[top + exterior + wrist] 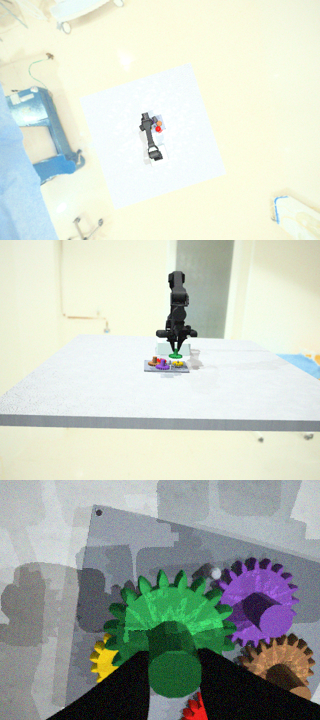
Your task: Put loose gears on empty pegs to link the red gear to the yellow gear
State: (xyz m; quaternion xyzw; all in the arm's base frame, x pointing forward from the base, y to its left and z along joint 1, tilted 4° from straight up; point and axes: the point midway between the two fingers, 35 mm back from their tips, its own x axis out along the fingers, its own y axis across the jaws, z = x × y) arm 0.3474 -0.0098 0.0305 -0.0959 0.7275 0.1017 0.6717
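My gripper tip is now 10 mm above the green gear. Also, from my gripper tip: purple gear (60 mm to the right, 60 mm below, 20 mm ahead); grey board (80 mm below, 40 mm to the right, 30 mm behind); yellow gear (70 mm below, 50 mm behind, 20 mm to the left).
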